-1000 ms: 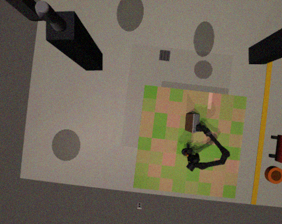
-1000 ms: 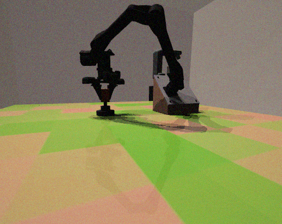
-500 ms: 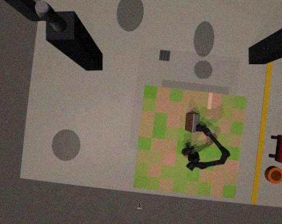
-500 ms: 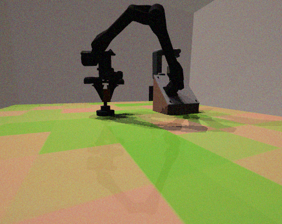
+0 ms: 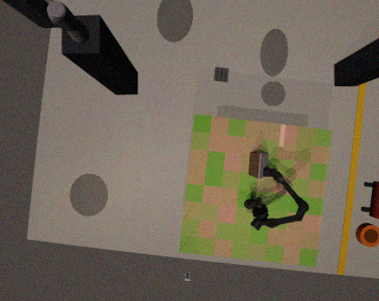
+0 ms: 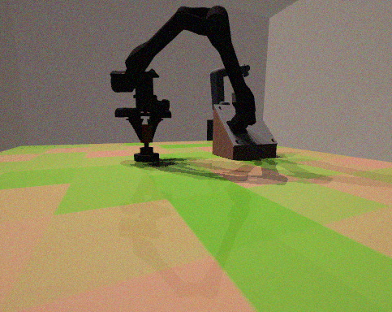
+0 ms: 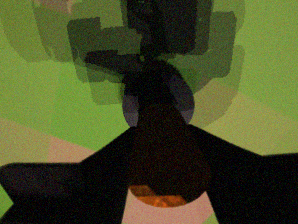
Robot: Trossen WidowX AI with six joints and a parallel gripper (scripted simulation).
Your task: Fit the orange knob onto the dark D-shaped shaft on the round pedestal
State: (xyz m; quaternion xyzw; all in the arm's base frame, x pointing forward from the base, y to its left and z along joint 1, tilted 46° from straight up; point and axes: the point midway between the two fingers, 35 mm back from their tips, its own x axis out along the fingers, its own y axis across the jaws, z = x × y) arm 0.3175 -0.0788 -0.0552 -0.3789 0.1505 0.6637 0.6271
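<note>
The orange knob lies 20 mm above my gripper tip. The rest, counted from my gripper tip: dark pedestal (40 mm below).
</note>
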